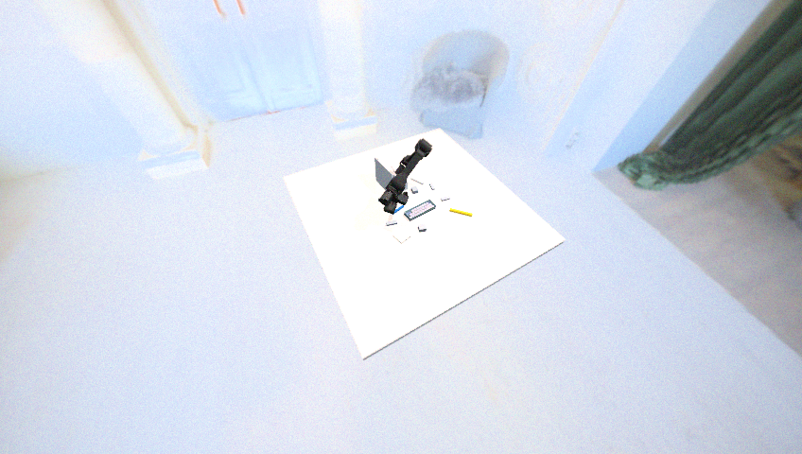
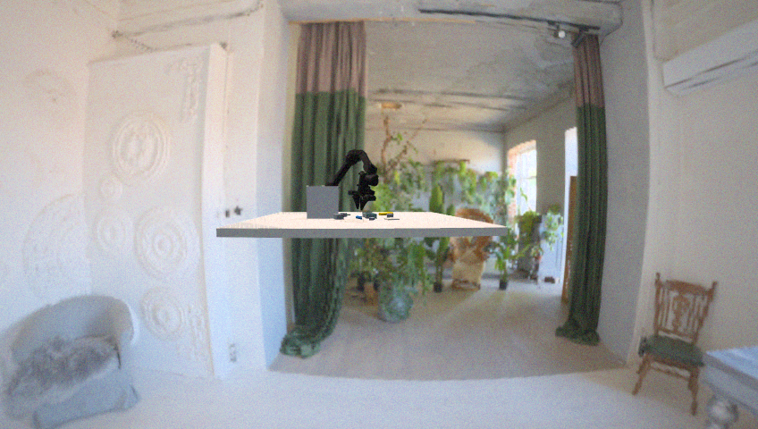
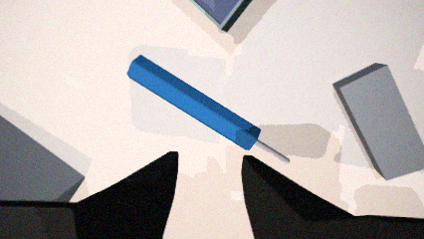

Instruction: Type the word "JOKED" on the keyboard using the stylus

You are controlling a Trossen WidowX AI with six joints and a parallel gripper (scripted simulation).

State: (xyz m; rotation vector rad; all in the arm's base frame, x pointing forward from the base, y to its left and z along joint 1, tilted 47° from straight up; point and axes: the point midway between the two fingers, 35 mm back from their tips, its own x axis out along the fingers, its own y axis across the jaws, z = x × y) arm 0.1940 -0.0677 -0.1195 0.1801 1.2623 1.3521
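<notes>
My gripper tip is 1 cm short of the blue stylus, 1 cm to the left of it and 5 cm above it. Round my gripper tip: J key 7 cm ahead, 7 cm to the left, 4 cm below; yellow stick 20 cm ahead, 36 cm to the left, 5 cm below; beige pad 18 cm ahead, 5 cm to the right, 5 cm below.
</notes>
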